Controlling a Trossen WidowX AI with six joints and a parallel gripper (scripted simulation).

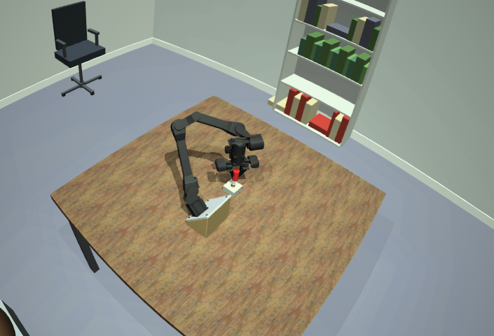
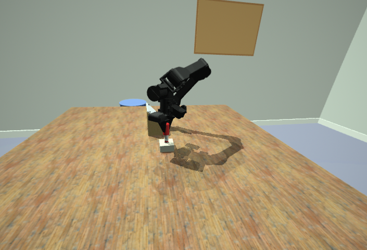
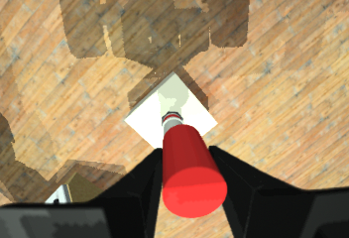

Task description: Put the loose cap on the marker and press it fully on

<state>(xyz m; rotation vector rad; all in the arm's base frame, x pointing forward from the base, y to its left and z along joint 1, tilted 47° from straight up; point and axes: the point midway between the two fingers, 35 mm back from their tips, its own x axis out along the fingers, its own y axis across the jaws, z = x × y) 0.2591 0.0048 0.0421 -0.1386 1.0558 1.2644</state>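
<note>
Now: gripper tip 10 mm below the marker cap.
</note>
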